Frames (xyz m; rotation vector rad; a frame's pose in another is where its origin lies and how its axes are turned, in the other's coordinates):
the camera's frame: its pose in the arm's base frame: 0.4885 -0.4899 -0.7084 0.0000 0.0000 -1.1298
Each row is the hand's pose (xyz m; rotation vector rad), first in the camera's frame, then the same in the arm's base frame.
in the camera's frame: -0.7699 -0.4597 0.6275 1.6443 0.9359 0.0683
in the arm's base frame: -0.2558 0.0101 -0.0809 1.9510 -0.0926 -0.6940
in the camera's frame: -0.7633 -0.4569 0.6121 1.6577 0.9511 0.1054
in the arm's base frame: -0.2505 0.0053 -0.0963 1.9631 -0.0864 -0.6507
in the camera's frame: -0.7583 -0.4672 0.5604 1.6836 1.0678 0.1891
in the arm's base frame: -0.2577 -0.0036 -0.1480 2.0294 0.0006 -0.5361
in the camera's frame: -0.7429 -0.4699 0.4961 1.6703 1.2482 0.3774
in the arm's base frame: -0.2535 -0.0186 -0.2123 2.0725 0.1596 -0.3167
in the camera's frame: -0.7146 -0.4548 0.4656 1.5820 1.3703 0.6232
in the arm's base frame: -0.2278 -0.0378 -0.2428 2.0126 0.3019 -0.0784
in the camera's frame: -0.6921 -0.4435 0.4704 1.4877 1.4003 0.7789
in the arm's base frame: -0.2080 -0.0533 -0.2380 1.9227 0.3703 0.0500
